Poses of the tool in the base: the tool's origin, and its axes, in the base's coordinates. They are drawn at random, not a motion.
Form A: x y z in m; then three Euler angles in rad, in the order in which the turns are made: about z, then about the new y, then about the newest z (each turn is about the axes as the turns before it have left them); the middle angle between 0 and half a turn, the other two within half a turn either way.
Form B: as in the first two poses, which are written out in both.
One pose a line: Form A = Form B
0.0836, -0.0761, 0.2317, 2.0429, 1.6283, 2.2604 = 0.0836, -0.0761, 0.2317, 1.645, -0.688, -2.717
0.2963, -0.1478, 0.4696, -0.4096, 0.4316, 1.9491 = 0.2963, -0.1478, 0.4696, 0.404, -0.155, 1.508
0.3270, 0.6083, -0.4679, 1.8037, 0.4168, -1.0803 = 0.3270, 0.6083, -0.4679, -0.372, 0.192, 0.687
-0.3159, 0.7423, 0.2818, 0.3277, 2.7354, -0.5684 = -0.3159, 0.7423, 0.2818, -2.914, 0.339, -2.206
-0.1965, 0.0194, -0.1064, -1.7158, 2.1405, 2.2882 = -0.1965, 0.0194, -0.1064, 2.275, -0.587, -0.585
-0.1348, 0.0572, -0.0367, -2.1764, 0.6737, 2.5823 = -0.1348, 0.0572, -0.0367, 0.401, -0.557, 0.290
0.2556, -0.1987, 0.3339, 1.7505, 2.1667, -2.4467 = 0.2556, -0.1987, 0.3339, -2.385, -0.689, 0.772
